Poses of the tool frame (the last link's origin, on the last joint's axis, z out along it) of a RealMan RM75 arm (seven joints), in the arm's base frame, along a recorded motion.
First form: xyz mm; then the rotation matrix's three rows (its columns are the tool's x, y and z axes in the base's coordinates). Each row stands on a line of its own.
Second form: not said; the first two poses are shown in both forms.
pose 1, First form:
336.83 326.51 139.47
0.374 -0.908 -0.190
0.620 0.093 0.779
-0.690 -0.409 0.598
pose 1, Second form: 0.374 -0.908 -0.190 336.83; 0.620 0.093 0.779 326.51; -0.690 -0.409 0.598 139.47; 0 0 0 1
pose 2, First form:
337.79 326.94 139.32
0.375 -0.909 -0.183
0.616 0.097 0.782
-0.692 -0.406 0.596
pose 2, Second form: 0.375 -0.909 -0.183 337.79; 0.616 0.097 0.782 326.94; -0.692 -0.406 0.596 139.32; 0 0 0 1
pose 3, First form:
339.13 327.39 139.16
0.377 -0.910 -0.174
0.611 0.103 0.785
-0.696 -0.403 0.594
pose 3, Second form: 0.377 -0.910 -0.174 339.13; 0.611 0.103 0.785 327.39; -0.696 -0.403 0.594 139.16; 0 0 0 1
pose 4, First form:
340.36 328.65 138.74
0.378 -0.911 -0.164
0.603 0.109 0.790
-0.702 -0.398 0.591
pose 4, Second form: 0.378 -0.911 -0.164 340.36; 0.603 0.109 0.790 328.65; -0.702 -0.398 0.591 138.74; 0 0 0 1
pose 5, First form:
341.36 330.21 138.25
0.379 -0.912 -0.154
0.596 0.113 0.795
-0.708 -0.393 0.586
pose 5, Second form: 0.379 -0.912 -0.154 341.36; 0.596 0.113 0.795 330.21; -0.708 -0.393 0.586 138.25; 0 0 0 1
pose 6, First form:
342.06 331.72 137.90
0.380 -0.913 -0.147
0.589 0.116 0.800
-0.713 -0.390 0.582
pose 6, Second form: 0.380 -0.913 -0.147 342.06; 0.589 0.116 0.800 331.72; -0.713 -0.390 0.582 137.90; 0 0 0 1
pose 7, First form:
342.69 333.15 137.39
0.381 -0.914 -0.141
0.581 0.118 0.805
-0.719 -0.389 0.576
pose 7, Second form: 0.381 -0.914 -0.141 342.69; 0.581 0.118 0.805 333.15; -0.719 -0.389 0.576 137.39; 0 0 0 1
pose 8, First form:
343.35 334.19 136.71
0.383 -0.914 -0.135
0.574 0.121 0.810
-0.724 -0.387 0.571
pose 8, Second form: 0.383 -0.914 -0.135 343.35; 0.574 0.121 0.810 334.19; -0.724 -0.387 0.571 136.71; 0 0 0 1
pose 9, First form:
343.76 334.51 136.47
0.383 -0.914 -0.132
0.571 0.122 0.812
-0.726 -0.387 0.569
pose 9, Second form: 0.383 -0.914 -0.132 343.76; 0.571 0.122 0.812 334.51; -0.726 -0.387 0.569 136.47; 0 0 0 1
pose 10, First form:
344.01 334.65 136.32
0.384 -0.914 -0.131
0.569 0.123 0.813
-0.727 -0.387 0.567
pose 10, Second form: 0.384 -0.914 -0.131 344.01; 0.569 0.123 0.813 334.65; -0.727 -0.387 0.567 136.32; 0 0 0 1
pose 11, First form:
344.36 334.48 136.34
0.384 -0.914 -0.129
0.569 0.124 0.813
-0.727 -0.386 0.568
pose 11, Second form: 0.384 -0.914 -0.129 344.36; 0.569 0.124 0.813 334.48; -0.727 -0.386 0.568 136.34; 0 0 0 1
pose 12, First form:
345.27 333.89 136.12
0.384 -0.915 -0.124
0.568 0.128 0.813
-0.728 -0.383 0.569
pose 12, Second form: 0.384 -0.915 -0.124 345.27; 0.568 0.128 0.813 333.89; -0.728 -0.383 0.569 136.12; 0 0 0 1
